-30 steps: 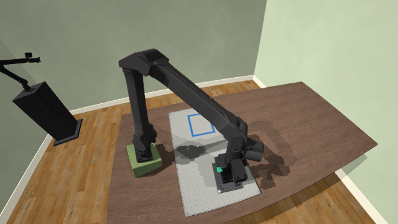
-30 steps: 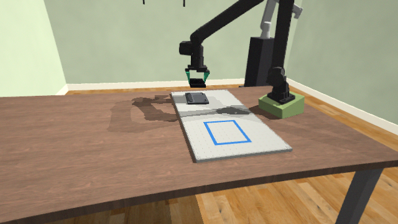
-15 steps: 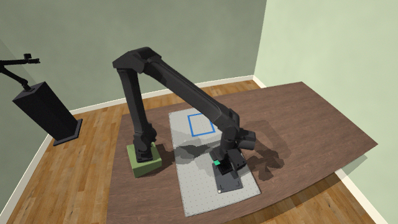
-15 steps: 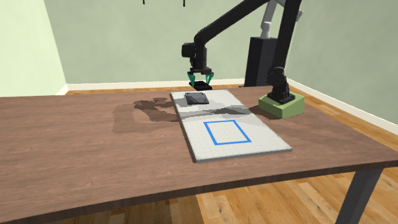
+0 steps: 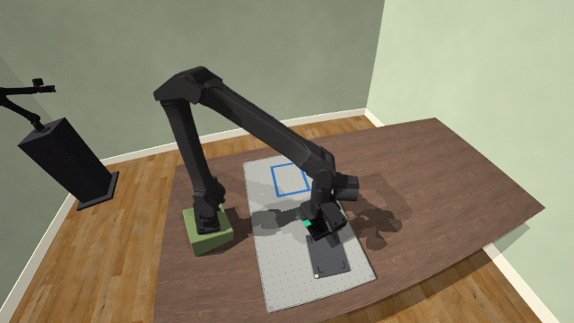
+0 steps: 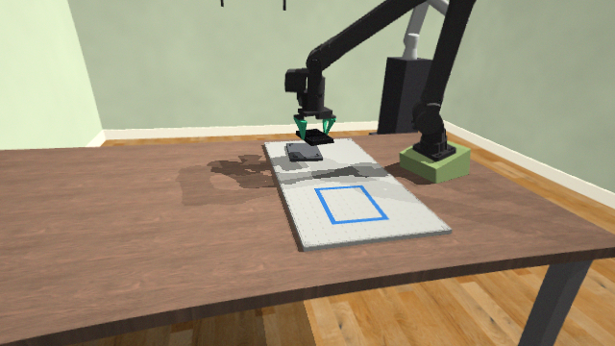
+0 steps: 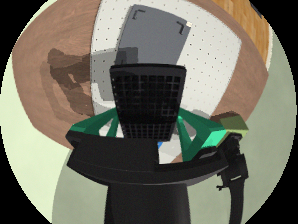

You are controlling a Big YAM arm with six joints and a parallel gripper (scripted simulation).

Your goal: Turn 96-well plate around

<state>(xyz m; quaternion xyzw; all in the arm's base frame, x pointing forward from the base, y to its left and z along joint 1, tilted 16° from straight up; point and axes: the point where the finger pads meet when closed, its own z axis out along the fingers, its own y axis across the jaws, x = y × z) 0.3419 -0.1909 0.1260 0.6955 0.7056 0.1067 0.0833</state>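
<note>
My gripper is now 90 mm to the left of the dark plate nest N1 and 90 mm above it. From my hand the other things lie so: white corner mark 80 mm behind, 150 mm to the right, 90 mm below; black 96-well plate right at my hand.
</note>
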